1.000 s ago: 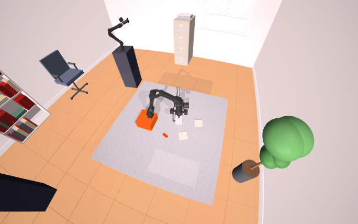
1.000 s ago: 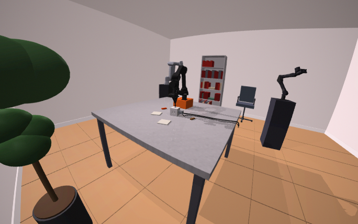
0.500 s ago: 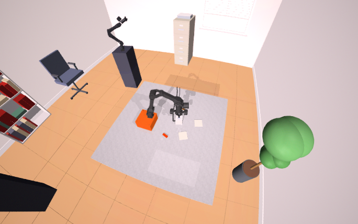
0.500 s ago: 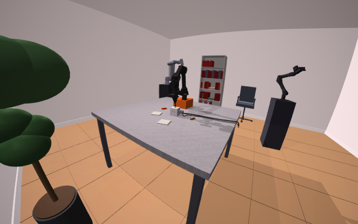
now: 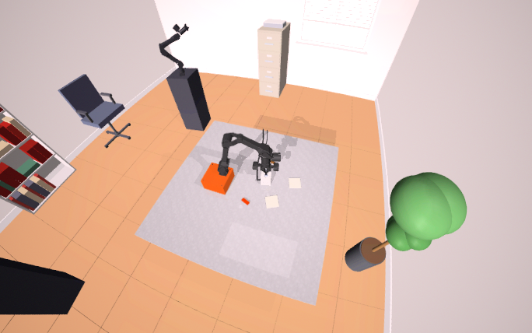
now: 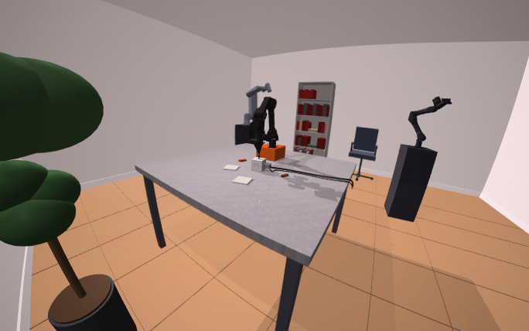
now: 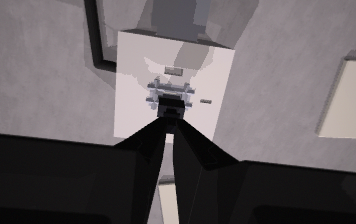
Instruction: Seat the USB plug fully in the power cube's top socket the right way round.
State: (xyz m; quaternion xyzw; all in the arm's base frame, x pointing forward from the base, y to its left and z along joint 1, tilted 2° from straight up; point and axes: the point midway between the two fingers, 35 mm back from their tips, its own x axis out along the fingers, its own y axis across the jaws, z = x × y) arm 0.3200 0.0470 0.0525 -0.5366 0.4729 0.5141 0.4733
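Now: the usb socket 50 mm below my gripper tip. Also, from my gripper tip: black usb plug 20 mm below; then red block 110 mm behind, 210 mm to the right, 110 mm below; then brown block 20 mm ahead, 200 mm to the left, 110 mm below.
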